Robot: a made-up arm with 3 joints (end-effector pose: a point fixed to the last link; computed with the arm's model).
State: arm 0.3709 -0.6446 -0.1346
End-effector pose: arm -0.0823 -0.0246 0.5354 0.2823 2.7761 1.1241
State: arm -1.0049 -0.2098 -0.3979
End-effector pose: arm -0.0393 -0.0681 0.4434 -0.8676 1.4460 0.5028
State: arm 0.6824 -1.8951 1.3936
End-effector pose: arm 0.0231 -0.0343 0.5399 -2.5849 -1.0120 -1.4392
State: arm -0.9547 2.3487 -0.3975
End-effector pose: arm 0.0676 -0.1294 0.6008 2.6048 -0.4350 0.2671
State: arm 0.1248 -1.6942 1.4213
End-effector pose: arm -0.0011 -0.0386 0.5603 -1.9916 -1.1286 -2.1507
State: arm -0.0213 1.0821 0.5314
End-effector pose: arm -0.0112 -0.1514 0.5478 1.3229 -1.6935 -0.8277
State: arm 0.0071 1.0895 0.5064
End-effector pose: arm -0.0104 -0.1526 0.5465 1.3329 -1.6698 -0.8531
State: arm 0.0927 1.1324 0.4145
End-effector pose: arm -0.0067 -0.1571 0.5413 1.3887 -1.5839 -0.9329
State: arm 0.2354 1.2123 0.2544
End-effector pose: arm -0.0010 -0.1641 0.5303 1.4767 -1.4309 -1.0872
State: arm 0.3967 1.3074 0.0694
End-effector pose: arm 0.0034 -0.1703 0.5146 1.5514 -1.2501 -1.2937
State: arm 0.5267 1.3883 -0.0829
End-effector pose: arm 0.0045 -0.1734 0.4999 1.5877 -1.0990 -1.4842
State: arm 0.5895 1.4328 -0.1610
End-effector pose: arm 0.0042 -0.1742 0.4919 1.6004 -1.0203 -1.5862
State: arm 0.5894 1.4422 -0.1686
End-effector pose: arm 0.0047 -0.1742 0.4910 1.6101 -1.0100 -1.5916
